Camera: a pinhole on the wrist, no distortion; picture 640 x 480 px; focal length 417.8 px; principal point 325.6 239.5 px. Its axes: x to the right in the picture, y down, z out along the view. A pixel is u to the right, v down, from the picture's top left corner.
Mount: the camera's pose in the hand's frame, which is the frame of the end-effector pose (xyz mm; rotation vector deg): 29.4 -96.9 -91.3 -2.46 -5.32 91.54
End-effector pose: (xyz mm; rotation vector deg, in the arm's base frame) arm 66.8 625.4 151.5 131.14 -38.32 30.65
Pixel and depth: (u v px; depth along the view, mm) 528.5 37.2 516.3
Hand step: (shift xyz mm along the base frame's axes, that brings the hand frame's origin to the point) 176.8 -481.5 -115.0
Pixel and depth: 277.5 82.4 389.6
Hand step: 258.9 -167.2 -207.5
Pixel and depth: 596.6 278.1 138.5
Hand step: 17.8 -27.2 -37.7
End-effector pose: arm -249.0 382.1 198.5 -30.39 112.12 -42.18
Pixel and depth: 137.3 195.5 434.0
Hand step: 299.3 -342.5 56.0
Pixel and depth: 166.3 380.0 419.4
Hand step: 356.4 -194.5 161.9
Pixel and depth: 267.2 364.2 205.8
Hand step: 125.8 -96.2 82.3
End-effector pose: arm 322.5 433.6 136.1 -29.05 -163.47 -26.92
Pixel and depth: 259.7 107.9 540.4
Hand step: -280.1 30.1 -439.9
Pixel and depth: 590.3 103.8 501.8
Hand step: -114.4 375.8 -308.9
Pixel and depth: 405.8 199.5 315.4
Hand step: -77.8 46.2 -215.6
